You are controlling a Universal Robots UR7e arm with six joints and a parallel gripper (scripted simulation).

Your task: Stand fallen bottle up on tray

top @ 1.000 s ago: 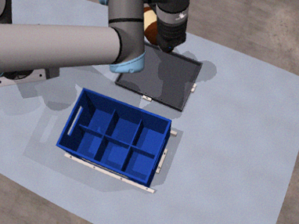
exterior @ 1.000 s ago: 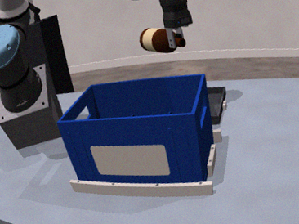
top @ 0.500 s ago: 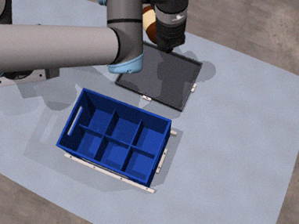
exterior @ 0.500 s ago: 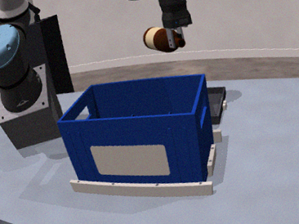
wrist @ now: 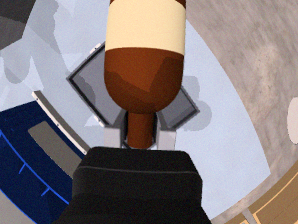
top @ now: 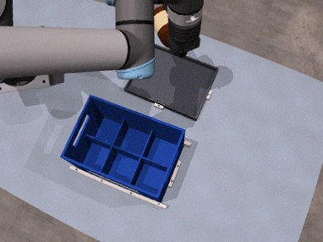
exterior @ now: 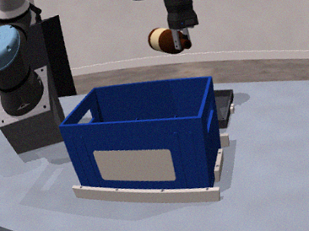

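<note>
My hand is 40 mm past the bottle, 30 mm to the right of it and 10 mm above it. Also, from my hand: dark tray: 190 mm below, 20 mm behind, 10 mm to the right; blue crate: 300 mm to the right, 120 mm below, 20 mm behind.
</note>
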